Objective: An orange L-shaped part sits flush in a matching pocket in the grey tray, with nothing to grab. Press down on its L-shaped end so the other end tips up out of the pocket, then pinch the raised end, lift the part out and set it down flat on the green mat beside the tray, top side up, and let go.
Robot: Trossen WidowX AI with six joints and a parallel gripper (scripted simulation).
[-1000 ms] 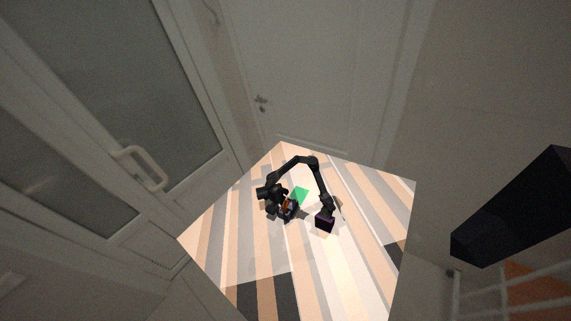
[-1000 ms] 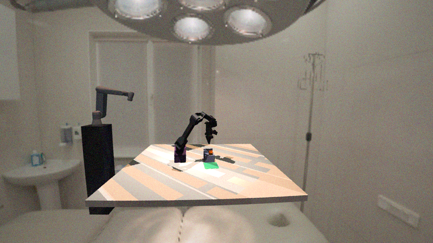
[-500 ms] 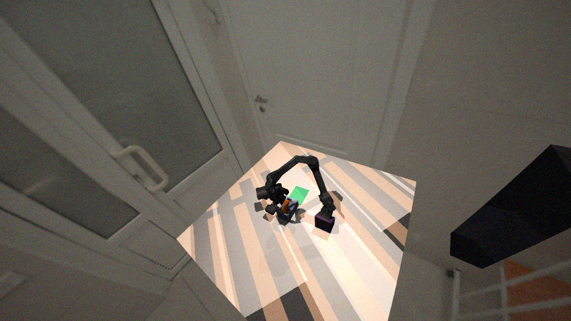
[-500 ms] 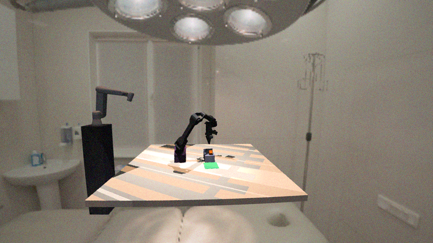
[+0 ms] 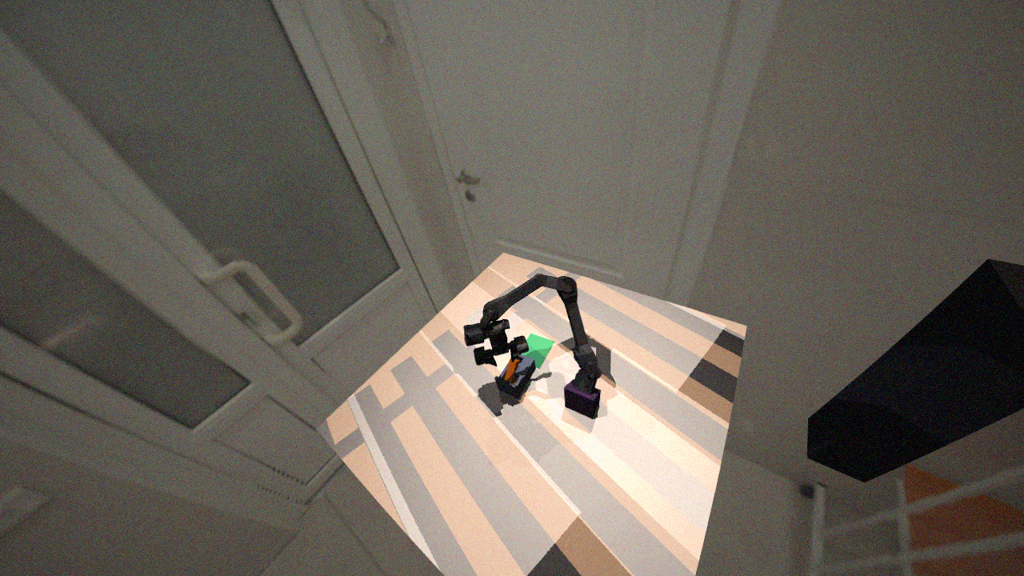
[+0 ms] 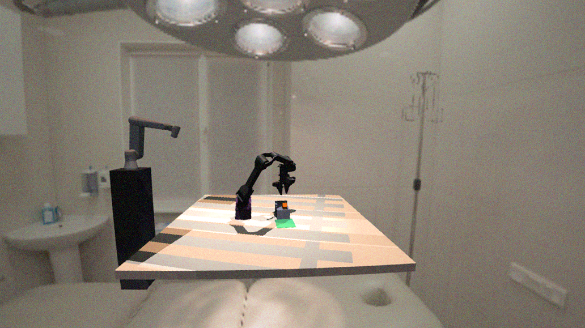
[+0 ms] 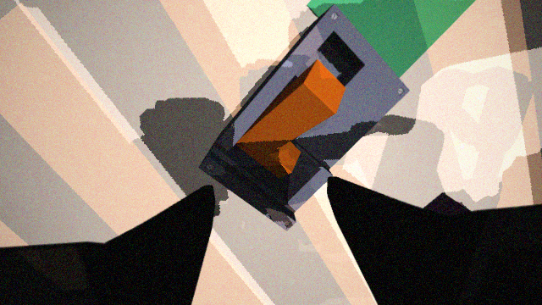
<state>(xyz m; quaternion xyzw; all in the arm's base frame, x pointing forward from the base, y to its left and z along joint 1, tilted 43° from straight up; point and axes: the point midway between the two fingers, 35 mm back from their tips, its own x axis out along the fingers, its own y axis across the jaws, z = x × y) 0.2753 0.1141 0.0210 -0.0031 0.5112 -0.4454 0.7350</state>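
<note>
The orange L-shaped part lies 10 mm behind my gripper tip, 10 mm to the right of it and 110 mm below it. Round my gripper tip: green mat 190 mm to the right, 160 mm below.
</note>
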